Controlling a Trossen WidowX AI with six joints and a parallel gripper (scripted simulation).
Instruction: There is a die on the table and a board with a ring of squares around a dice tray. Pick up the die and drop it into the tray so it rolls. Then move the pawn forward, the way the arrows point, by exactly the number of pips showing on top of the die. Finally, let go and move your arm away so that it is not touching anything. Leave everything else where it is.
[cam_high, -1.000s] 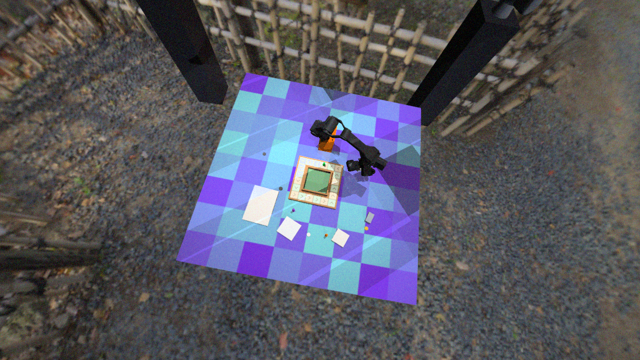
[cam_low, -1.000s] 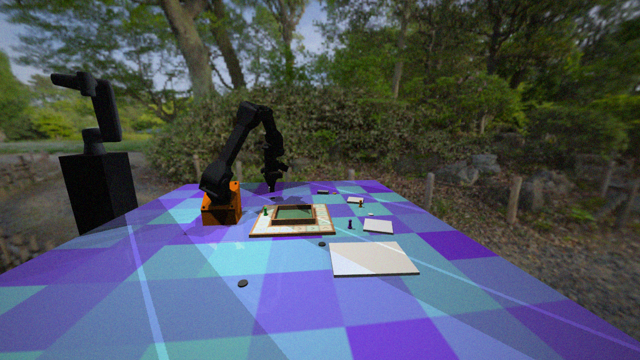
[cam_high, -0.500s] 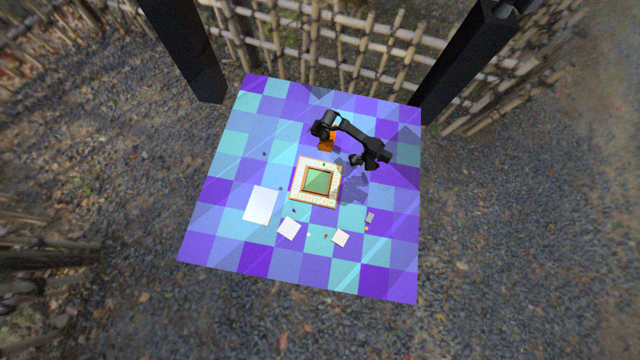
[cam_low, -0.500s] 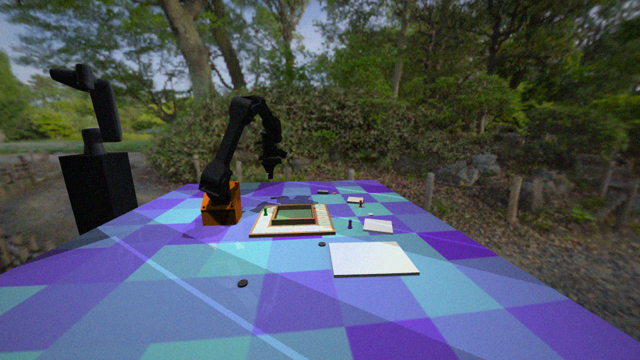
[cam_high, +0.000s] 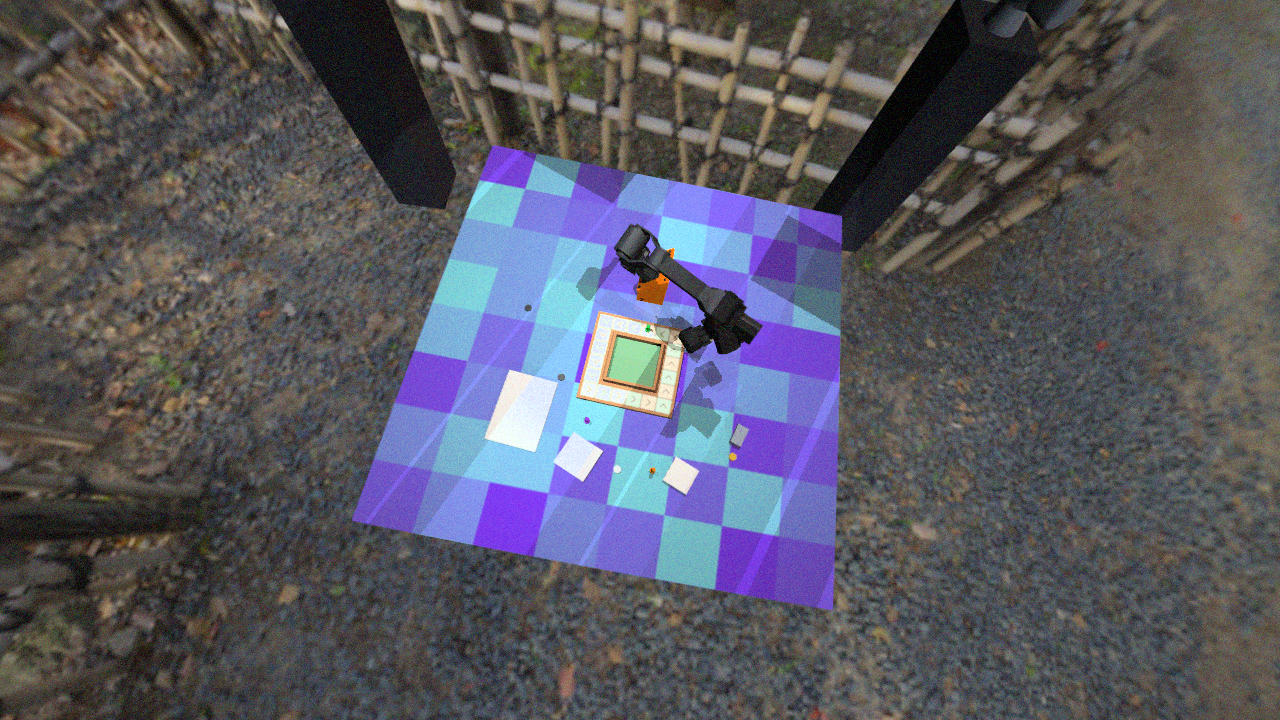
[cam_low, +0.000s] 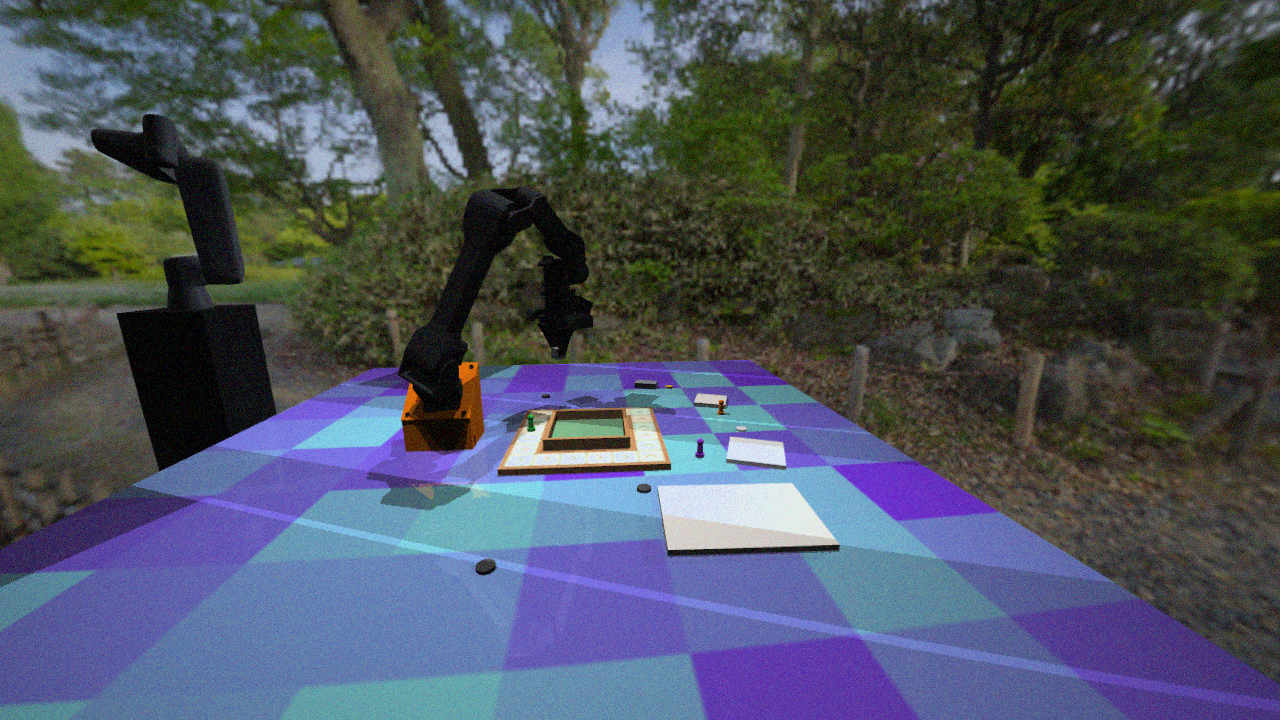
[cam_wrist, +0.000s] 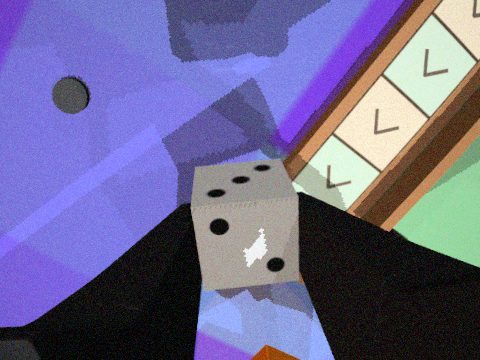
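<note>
The green pawn is 170 mm to the right of my gripper tip, 110 mm below it and 60 mm behind it. The rest, counted from my gripper tip: white die: right at my gripper tip; then grey block: 240 mm ahead, 140 mm to the left, 130 mm below; then green dice tray: 200 mm to the right, 130 mm below, 50 mm ahead.
</note>
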